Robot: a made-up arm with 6 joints.
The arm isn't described. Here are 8 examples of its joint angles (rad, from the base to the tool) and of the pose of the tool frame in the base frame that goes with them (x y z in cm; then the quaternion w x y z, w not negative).
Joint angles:
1: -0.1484 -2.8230 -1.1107 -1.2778 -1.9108 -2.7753
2: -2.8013 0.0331 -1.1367 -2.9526 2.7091 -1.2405
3: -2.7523 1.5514 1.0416 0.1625 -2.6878 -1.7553
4: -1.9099 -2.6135 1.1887 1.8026 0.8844 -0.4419
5: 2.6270 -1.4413 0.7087 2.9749 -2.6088 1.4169
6: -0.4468 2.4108 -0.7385 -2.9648 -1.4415 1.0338
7: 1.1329 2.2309 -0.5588 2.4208 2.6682 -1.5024
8: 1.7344 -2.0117 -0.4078 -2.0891 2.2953 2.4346
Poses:
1: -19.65 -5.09 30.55 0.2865 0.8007 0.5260 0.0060
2: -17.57 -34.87 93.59 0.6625 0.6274 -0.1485 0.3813
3: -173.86 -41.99 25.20 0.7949 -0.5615 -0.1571 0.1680
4: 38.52 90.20 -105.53 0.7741 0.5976 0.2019 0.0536
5: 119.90 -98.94 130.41 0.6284 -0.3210 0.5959 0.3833
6: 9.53 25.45 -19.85 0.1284 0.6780 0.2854 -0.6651
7: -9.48 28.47 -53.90 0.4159 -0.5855 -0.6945 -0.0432
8: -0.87 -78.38 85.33 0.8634 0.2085 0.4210 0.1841
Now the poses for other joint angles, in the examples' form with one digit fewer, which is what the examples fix.
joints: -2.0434 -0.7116 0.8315 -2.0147 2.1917 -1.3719
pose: 30.7 34.0 212.9 0.230 0.211 0.740 -0.596
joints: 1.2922 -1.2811 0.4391 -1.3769 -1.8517 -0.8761
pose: -19.4 -87.0 165.4 0.278 -0.023 0.370 0.886
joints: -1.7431 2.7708 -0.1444 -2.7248 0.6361 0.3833
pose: 31.0 31.4 -51.7 0.662 -0.144 -0.398 0.618
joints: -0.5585 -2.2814 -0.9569 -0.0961 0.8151 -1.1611
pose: -66.9 9.5 57.1 0.496 0.090 -0.781 0.368
